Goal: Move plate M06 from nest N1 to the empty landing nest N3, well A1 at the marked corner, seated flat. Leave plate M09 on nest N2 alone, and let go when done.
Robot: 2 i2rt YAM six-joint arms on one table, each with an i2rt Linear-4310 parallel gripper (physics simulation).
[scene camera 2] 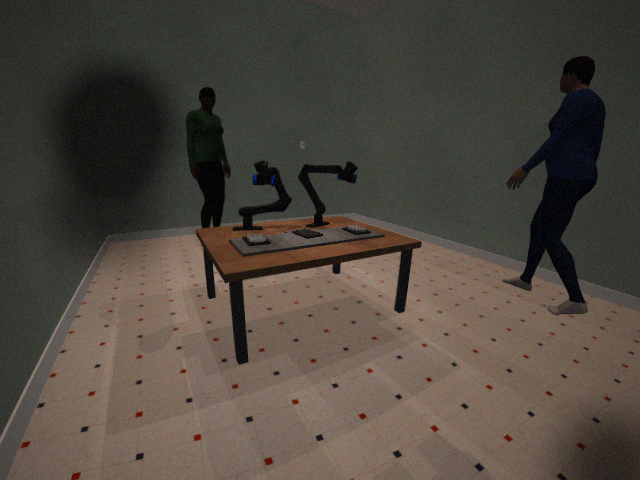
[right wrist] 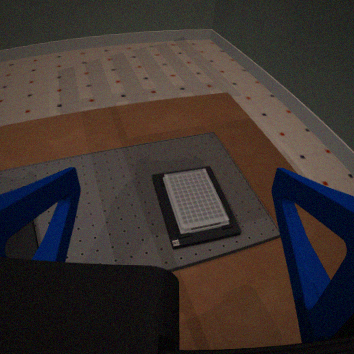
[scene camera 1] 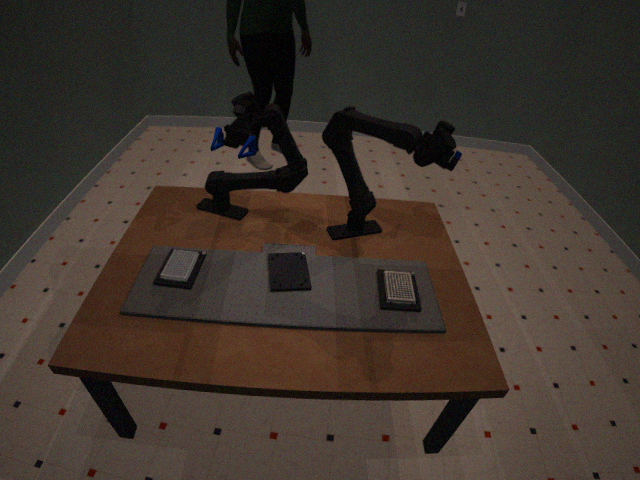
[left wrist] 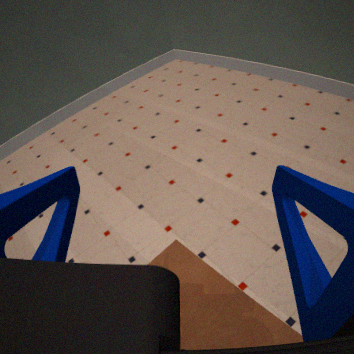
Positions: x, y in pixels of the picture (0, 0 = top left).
Scene:
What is my right gripper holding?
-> Nothing.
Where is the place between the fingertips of my left gripper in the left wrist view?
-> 175, 176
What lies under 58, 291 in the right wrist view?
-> My right gripper.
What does my left gripper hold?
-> Nothing.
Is my left gripper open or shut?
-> Open.

